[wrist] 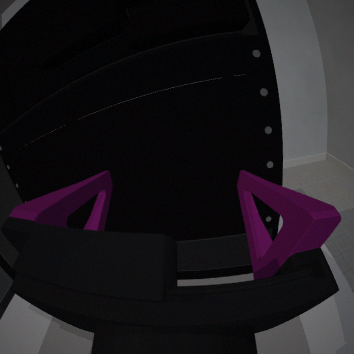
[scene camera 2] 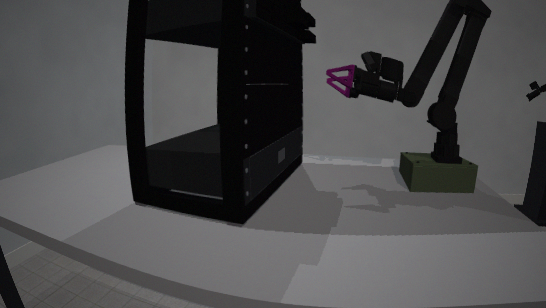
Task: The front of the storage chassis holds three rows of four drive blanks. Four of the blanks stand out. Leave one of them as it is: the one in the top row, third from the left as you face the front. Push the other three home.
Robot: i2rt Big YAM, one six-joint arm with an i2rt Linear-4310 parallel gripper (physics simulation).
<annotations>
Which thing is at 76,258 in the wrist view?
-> My gripper.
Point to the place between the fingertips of my gripper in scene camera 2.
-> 326,76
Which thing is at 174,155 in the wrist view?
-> A black rack.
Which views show the black rack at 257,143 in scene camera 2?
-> The wrist view and scene camera 2: all of them.
</annotations>
